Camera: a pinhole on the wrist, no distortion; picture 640 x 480 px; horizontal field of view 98.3 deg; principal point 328.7 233.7 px. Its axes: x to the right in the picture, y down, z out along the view. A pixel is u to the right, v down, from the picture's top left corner.
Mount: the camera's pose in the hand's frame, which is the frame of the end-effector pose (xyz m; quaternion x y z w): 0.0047 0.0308 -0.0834 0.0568 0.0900 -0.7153 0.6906
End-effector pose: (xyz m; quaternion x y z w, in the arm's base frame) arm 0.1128 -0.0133 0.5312 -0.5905 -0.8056 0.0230 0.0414
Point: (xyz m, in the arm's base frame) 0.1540 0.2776 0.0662
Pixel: 192 346
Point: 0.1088 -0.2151 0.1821
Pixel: 318 84
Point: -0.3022 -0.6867 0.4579
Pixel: outside the picture
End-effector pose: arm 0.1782 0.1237 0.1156 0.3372 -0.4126 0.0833 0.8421
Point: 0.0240 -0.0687 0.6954
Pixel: 169 406
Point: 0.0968 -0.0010 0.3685
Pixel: 235 350
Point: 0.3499 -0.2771 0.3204
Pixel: 486 454
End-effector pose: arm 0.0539 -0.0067 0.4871 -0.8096 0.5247 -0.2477 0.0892
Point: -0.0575 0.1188 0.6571
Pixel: behind the camera
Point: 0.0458 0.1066 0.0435
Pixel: 202 49
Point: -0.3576 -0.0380 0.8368
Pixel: behind the camera
